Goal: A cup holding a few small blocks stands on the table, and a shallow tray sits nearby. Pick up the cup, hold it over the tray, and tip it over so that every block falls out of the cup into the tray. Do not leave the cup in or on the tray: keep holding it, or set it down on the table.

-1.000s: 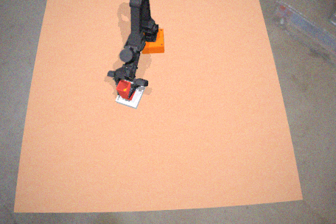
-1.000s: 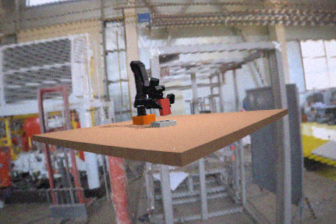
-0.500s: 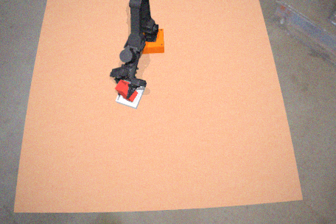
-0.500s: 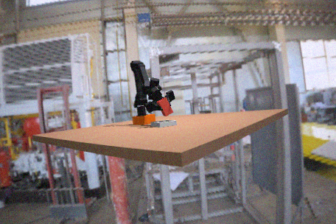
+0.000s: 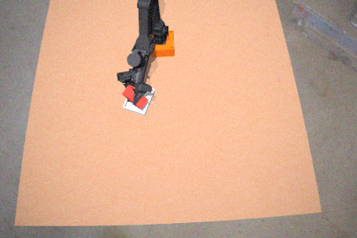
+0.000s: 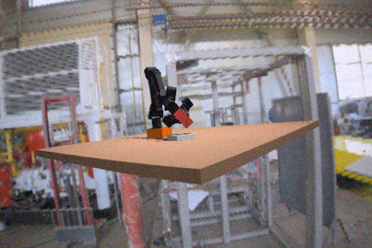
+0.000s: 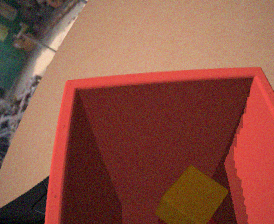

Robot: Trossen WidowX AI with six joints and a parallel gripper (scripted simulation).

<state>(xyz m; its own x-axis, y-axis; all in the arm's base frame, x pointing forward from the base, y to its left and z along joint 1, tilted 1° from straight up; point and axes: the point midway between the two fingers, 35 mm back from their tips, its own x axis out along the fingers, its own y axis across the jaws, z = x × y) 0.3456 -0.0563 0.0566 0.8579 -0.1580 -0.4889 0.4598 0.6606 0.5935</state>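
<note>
Right now my gripper tip is 30 mm past the yellow block and 10 mm to the right of it. Also, from my gripper tip: red square cup 20 mm behind, 30 mm to the left, 10 mm below.
</note>
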